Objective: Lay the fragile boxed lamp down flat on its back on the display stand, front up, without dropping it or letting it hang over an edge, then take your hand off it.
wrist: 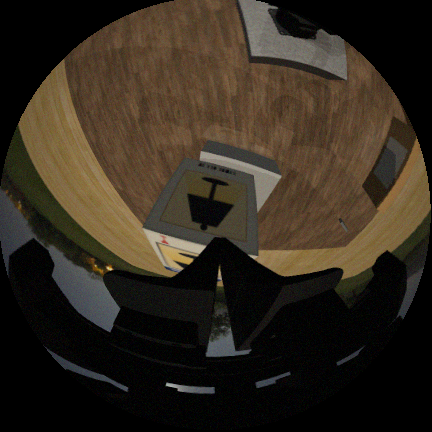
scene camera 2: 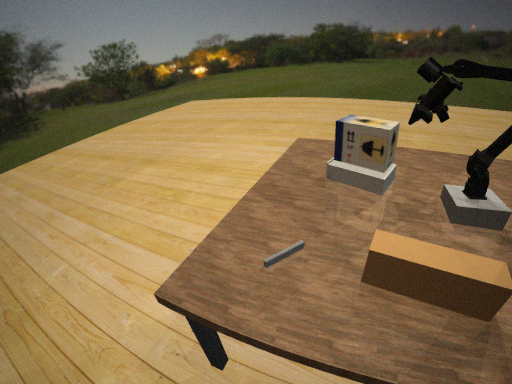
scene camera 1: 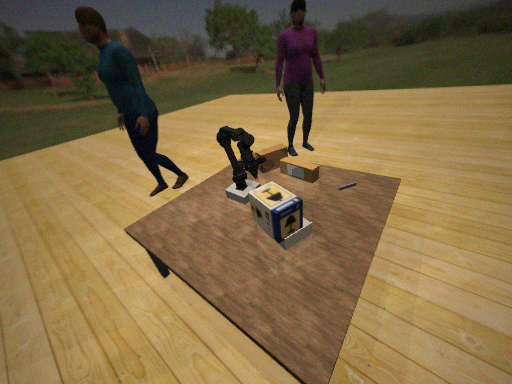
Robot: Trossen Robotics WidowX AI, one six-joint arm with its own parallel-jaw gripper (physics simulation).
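The boxed lamp, a white and blue carton with yellow pictures, stands upright on the pale grey display stand. Its blue-edged face with a lamp picture is vertical and faces away from the arm; a yellow-pictured face is on top. Part of the stand shows beside the box, but the box hides the stand's edge on its left in scene camera 1. My gripper is shut and empty, raised on the arm's side of the box, apart from it.
The arm's grey base block stands behind the box. A cardboard carton and another carton lie to one side. A thin grey bar lies nearer the table's edge. Two people stand beyond the table.
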